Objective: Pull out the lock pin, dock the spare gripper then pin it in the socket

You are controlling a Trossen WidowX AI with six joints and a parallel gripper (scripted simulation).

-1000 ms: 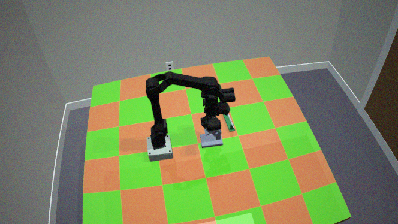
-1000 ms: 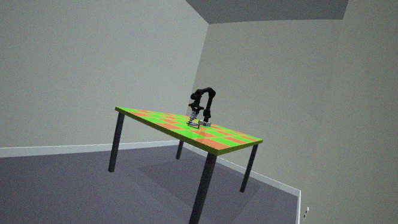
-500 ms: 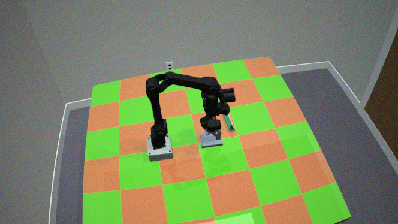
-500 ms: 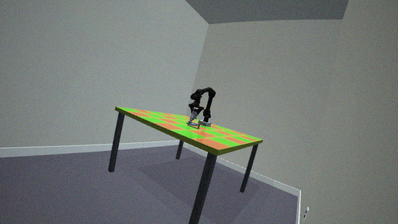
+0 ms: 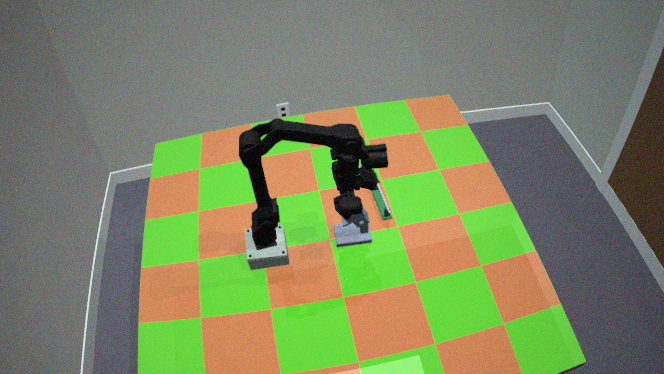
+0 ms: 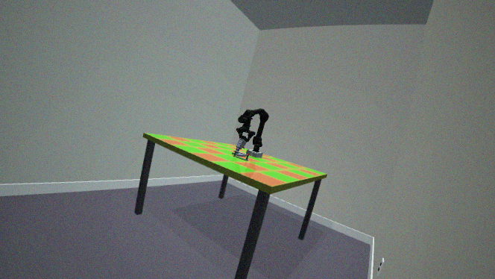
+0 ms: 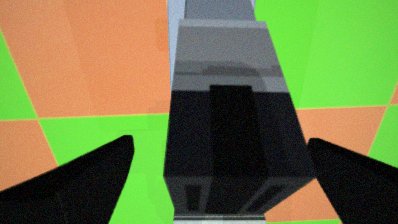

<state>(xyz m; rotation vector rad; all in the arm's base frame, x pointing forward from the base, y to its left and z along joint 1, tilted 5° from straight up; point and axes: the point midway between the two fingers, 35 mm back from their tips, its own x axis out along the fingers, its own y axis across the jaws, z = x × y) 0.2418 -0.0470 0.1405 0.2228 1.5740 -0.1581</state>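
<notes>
Now: gripper tip 2 cm short of the spare gripper and 2 cm above it. Also, from my gripper tip: grey mount 3 cm ahead, 9 cm below; then dark green strip 16 cm ahead, 8 cm to the left, 12 cm below.
</notes>
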